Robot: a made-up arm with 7 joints. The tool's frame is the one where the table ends. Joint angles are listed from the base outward.
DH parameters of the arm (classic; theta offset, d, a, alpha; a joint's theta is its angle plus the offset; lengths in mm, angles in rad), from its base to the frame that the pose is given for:
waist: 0 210.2 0 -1.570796
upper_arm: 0 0 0 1.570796
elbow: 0 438.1 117.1 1.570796
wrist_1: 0 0 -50.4 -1.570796
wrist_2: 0 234.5 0 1.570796
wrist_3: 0 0 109.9 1.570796
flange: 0 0 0 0
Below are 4 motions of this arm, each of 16 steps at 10 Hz.
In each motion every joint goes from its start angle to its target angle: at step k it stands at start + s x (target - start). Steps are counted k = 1, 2, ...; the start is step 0. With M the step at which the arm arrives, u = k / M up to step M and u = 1 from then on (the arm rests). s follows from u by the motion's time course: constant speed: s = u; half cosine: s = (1 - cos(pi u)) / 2; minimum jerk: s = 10 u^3 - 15 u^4 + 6 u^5.
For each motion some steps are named. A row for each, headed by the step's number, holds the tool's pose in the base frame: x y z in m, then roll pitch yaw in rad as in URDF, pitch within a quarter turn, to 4 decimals.
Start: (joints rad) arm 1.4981 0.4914 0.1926 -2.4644 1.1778 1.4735 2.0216
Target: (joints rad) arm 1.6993 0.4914 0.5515 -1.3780 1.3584 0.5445 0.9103
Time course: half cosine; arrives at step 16
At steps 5, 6, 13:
5: -0.1271 0.4692 0.2596 1.3180 0.2616 -0.9694
6: -0.1580 0.4838 0.2823 1.2480 0.4534 -0.9620
13: -0.3353 0.4770 0.5018 -0.9354 1.0968 -2.5503

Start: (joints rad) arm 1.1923 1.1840 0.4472 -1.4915 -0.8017 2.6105 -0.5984
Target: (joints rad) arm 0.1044 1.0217 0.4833 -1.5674 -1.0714 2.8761 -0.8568
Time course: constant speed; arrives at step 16
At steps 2, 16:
2: 0.1158 0.6865 0.1391 2.9998 -0.0799 2.5900
16: 0.5835 0.3216 0.2419 2.6577 -0.0447 2.1421

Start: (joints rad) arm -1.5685 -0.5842 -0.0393 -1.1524 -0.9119 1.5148 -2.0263
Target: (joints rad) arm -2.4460 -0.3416 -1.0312 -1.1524 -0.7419 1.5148 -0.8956
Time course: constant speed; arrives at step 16
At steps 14, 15, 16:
14: -0.2424 0.2211 0.8790 2.4635 -0.0006 -2.5292
15: -0.2333 0.2513 0.8715 2.4878 -0.0309 -2.6918
16: -0.2199 0.2807 0.8641 2.5110 -0.0581 -2.8567

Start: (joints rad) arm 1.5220 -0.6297 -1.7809 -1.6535 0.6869 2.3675 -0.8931
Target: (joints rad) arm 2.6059 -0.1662 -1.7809 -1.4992 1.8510 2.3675 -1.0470
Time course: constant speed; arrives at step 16
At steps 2, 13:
2: 0.4463 -0.3689 0.5689 -1.9516 -0.8809 -0.5399
13: 0.4802 0.1043 0.6498 -1.2826 -0.7648 -0.4072

